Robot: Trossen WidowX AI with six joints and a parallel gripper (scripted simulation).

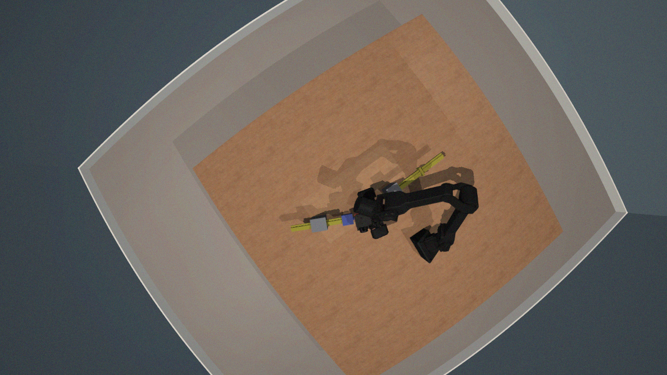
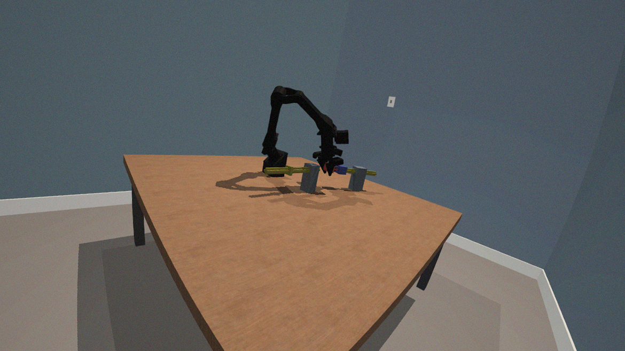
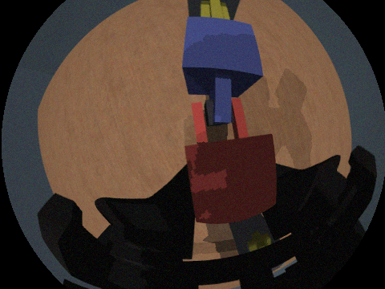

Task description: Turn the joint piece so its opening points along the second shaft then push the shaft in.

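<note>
The red square joint piece is 40 mm above my gripper tip and 10 mm to the left of it.
</note>
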